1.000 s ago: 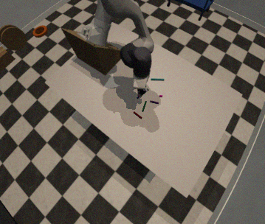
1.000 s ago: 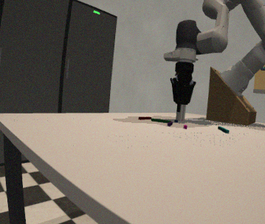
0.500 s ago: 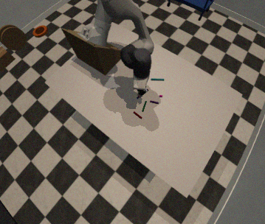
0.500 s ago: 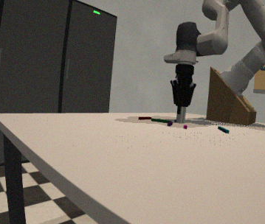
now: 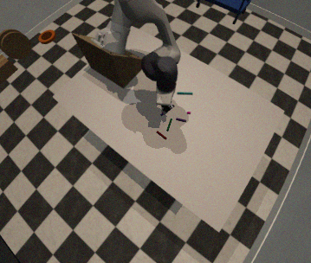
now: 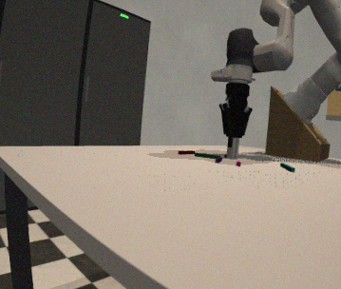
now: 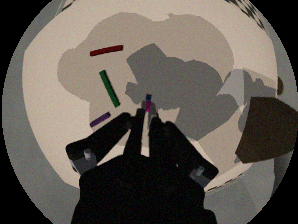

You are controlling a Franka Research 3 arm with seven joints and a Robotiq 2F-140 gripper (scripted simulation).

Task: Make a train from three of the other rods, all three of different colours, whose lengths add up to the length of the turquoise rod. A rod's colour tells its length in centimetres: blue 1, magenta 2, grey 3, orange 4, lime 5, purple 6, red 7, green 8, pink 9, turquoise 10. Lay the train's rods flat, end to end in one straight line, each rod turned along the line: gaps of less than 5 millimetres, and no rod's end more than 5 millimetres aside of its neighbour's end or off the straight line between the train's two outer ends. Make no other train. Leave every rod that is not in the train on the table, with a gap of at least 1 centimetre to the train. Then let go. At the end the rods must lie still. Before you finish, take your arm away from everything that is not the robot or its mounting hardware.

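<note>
The blue rod lies 2 cm to the right of my hand and 3 cm below it. The rest, counted from my hand: purple rod (11 cm ahead, 3 cm to the left, 3 cm below); red rod (8 cm ahead, 12 cm to the right, 3 cm below); green rod (8 cm ahead, 4 cm to the right, 3 cm below).
</note>
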